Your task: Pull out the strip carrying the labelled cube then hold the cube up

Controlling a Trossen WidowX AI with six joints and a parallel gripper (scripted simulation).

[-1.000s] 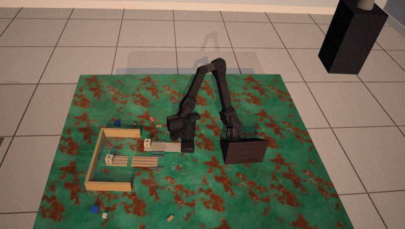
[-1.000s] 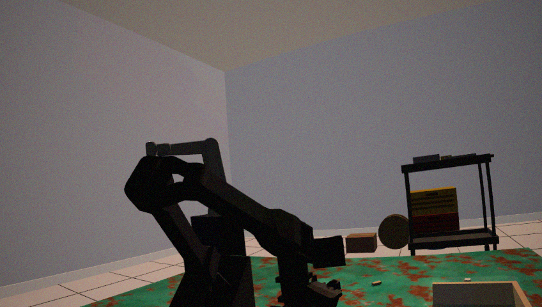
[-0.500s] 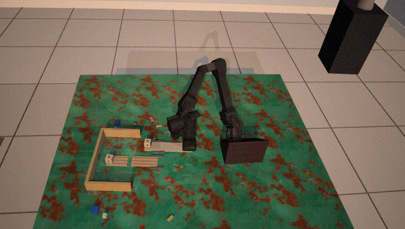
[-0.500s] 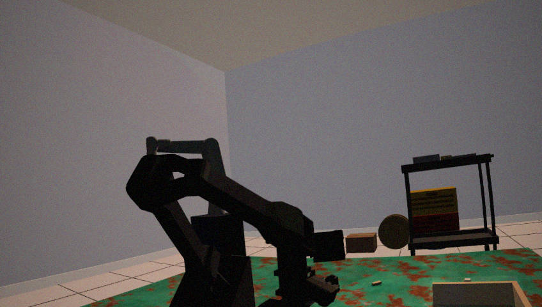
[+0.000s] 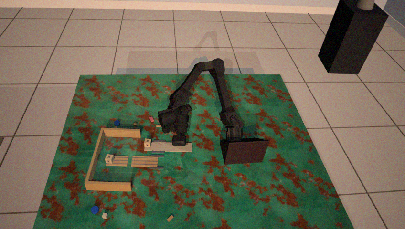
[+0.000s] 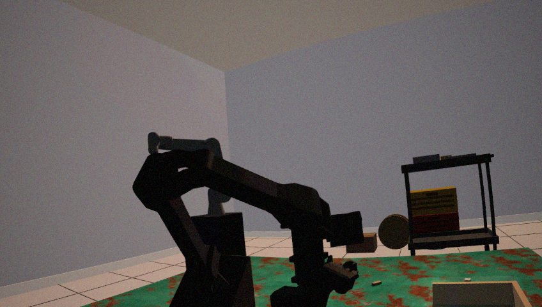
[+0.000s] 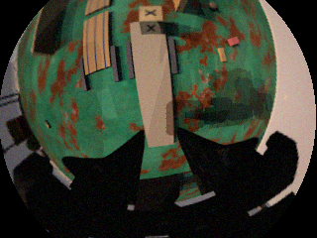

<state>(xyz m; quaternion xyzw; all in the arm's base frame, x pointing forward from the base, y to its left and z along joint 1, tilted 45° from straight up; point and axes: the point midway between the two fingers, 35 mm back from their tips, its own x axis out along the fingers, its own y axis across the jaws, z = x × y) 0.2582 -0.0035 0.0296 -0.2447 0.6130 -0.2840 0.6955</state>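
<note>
Now: the slatted wooden strip 170 mm ahead of my gripper tip, 90 mm to the left of it and 50 mm below it. The rest, counted from my gripper tip: pink block: 150 mm ahead, 190 mm to the right, 40 mm below.
</note>
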